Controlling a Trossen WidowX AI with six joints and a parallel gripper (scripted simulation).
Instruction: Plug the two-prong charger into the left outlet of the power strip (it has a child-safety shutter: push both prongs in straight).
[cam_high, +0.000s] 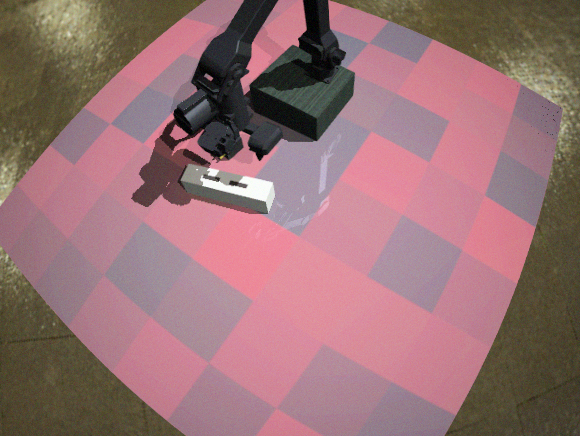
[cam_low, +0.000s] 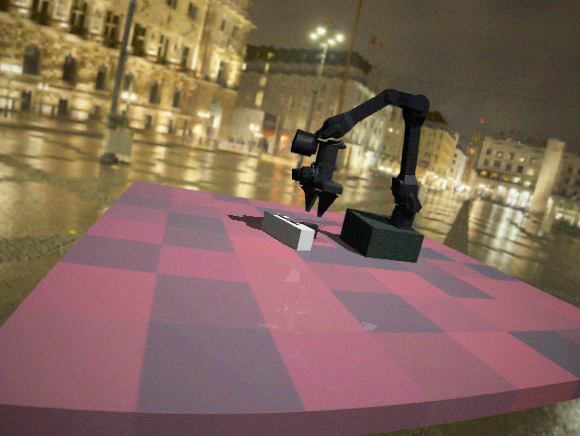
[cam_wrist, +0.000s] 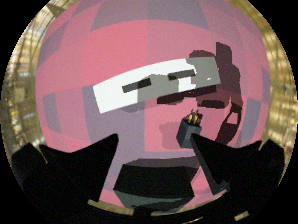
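The charger is 70 mm to the right of my gripper tip, 60 mm below it and 20 mm behind it.
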